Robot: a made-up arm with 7 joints. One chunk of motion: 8 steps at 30 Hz.
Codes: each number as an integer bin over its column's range. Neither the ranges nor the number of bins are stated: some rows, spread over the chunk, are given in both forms.
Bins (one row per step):
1: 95 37 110 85 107 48 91
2: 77 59 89 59 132 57 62
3: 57 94 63 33 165 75 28
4: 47 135 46 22 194 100 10
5: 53 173 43 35 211 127 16
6: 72 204 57 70 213 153 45
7: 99 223 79 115 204 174 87
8: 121 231 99 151 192 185 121
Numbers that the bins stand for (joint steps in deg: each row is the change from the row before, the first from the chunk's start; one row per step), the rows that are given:
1: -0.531 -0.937 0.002 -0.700 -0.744 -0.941 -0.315
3: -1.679 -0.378 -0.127 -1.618 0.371 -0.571 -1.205
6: -1.226 0.700 -0.144 -0.965 1.293 0.500 -0.965
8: 0.254 0.965 -0.028 0.465 0.889 0.939 0.108
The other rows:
2: -1.075 -0.722 -0.056 -1.159 -0.264 -0.818 -0.725
4: -1.981 0.024 -0.174 -1.812 0.928 -0.227 -1.459
5: -1.800 0.396 -0.182 -1.582 1.255 0.143 -1.374
7: -0.411 0.886 -0.083 -0.171 1.120 0.788 -0.372

